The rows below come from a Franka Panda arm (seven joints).
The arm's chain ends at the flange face. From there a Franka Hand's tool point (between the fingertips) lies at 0.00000 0.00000 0.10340 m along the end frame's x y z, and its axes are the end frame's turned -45 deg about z.
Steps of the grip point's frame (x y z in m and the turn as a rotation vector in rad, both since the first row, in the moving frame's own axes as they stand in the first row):
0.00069, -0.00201, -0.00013, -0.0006, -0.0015, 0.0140
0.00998, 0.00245, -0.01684, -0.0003, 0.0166, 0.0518
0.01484, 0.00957, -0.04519, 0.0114, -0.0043, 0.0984
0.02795, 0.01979, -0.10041, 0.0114, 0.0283, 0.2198
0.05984, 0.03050, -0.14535, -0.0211, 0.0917, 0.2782
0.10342, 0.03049, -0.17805, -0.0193, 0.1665, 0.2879
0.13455, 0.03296, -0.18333, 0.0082, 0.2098, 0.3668
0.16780, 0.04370, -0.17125, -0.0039, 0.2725, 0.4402
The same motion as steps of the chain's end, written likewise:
-0.00087, -0.00206, -0.00013, -0.0015, -0.0006, 0.0140
0.00752, -0.00417, -0.01683, 0.0115, 0.0120, 0.0518
0.01838, -0.00315, -0.04518, 0.0050, -0.0111, 0.0984
0.03221, -0.00303, -0.10036, 0.0281, 0.0120, 0.2198
0.05504, -0.01680, -0.14490, 0.0499, 0.0798, 0.2782
0.07982, -0.04294, -0.17661, 0.1041, 0.1314, 0.2879
0.10126, -0.05903, -0.18108, 0.1541, 0.1426, 0.3668
0.12601, -0.07333, -0.16750, 0.1899, 0.1954, 0.4402

